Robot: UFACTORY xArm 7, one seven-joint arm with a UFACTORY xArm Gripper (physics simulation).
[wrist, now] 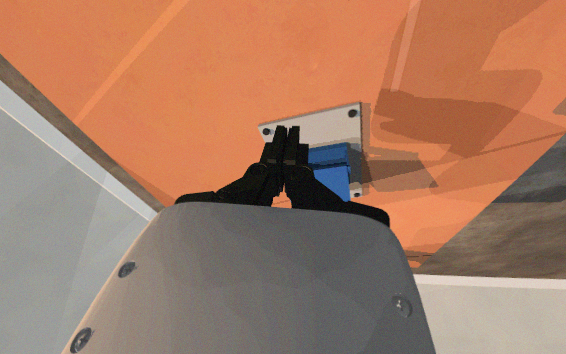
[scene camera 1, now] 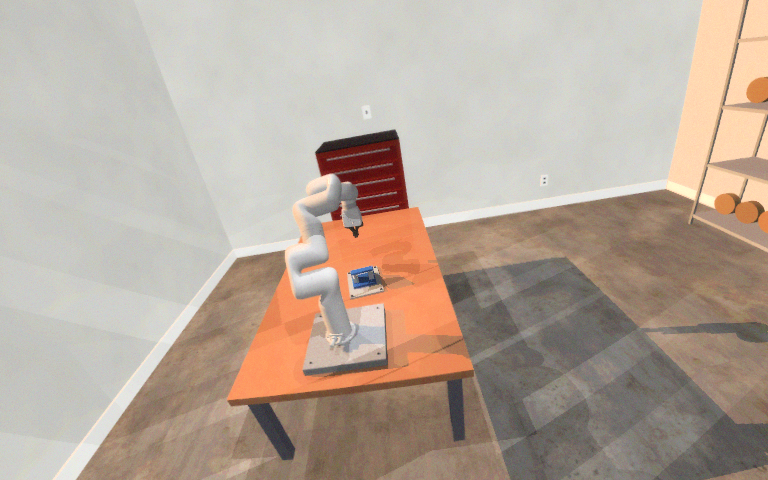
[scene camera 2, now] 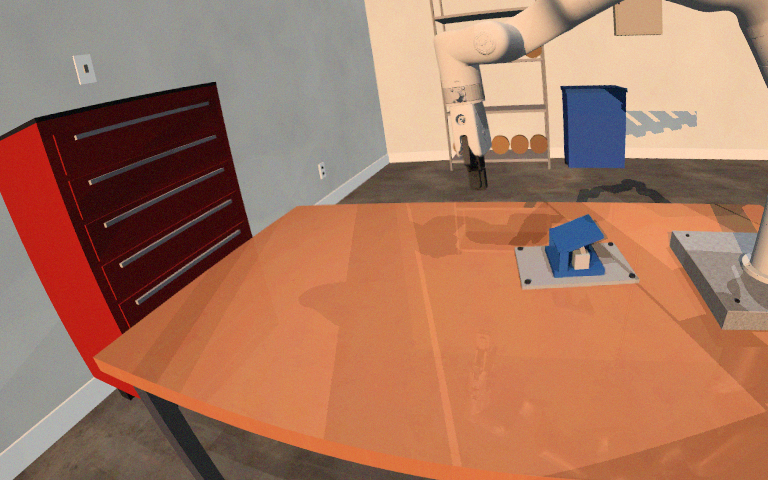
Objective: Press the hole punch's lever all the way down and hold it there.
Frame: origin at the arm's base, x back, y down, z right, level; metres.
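Seen in the pictures: gripper, fingertip midpoint: (wrist: 288, 142) (scene camera 1: 356, 236) (scene camera 2: 479, 189); arm's base at its link origin: (scene camera 1: 341, 333).
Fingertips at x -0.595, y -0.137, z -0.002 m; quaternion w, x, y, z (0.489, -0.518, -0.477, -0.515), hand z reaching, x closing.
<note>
Pixels of each thing's top centre, then the offset from my fingertips to it. "spot": a spot on its surface instead. Level surfaces: height alone.
- blue hole punch at a spot on its surface: (scene camera 2: 560, 260) spot: dx +0.165, dy +0.127, dz -0.031 m
- pale plate at its top centre: (wrist: 317, 168) (scene camera 2: 573, 260) (scene camera 1: 364, 280) dx +0.191, dy +0.161, dz +0.038 m
- orange table at its surface level: dy +0.173 m
The blue hole punch (scene camera 1: 364, 278) (scene camera 2: 560, 260) sits on a pale plate (scene camera 1: 357, 294) (scene camera 2: 533, 275) (wrist: 320, 122) with dark bolts at its corners. Its lever (scene camera 2: 577, 232) (wrist: 332, 180) is a flat blue slab, tilted up in scene camera 2, with a cream block under it. My gripper (scene camera 1: 355, 232) (scene camera 2: 479, 183) (wrist: 288, 142) is shut, with nothing between its fingers. It hangs above the table, apart from the punch, on the side of the red cabinet. In the wrist view the fingers hide part of the punch and plate.
The punch's plate lies on the orange table (scene camera 1: 419, 339) (scene camera 2: 362, 362) between the gripper and the arm's grey base plate (scene camera 1: 370, 316) (scene camera 2: 741, 320). A red drawer cabinet (scene camera 1: 362, 164) (scene camera 2: 62, 226) stands beyond the table's far end. A shelf rack and a blue cabinet (scene camera 2: 594, 127) stand by the wall.
</note>
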